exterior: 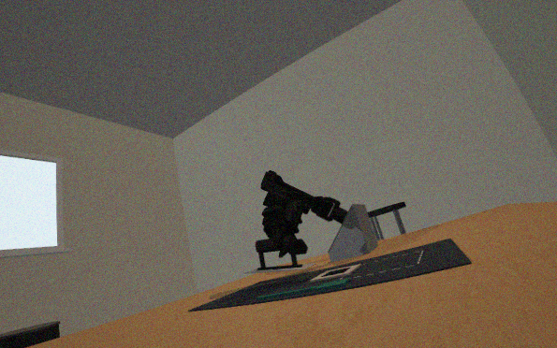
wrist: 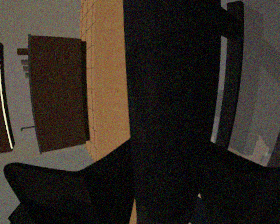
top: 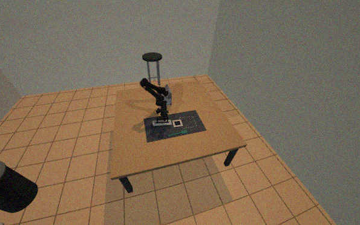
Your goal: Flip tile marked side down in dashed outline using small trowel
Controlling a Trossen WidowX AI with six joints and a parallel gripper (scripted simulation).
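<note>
The dark mat is 3 cm behind my gripper tip, 10 cm to the left of it and 11 cm below it. Round my gripper tip: trowel: 11 cm ahead, 15 cm to the left, 9 cm below; then tile: 4 cm behind, 14 cm to the left, 9 cm below.
</note>
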